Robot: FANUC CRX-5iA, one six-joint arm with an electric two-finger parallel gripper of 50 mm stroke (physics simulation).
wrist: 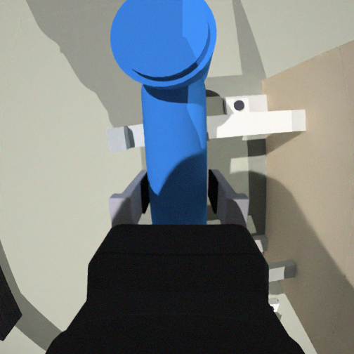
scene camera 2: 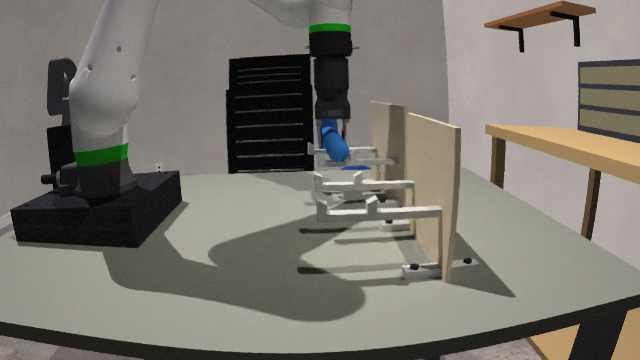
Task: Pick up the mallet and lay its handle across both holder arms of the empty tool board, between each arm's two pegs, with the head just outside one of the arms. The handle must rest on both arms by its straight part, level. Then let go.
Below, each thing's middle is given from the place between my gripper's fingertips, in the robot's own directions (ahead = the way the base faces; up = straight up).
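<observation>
Hand position relative to the blue mallet (scene camera 2: 337,149): 20 mm below it, 20 mm to the left of it.
</observation>
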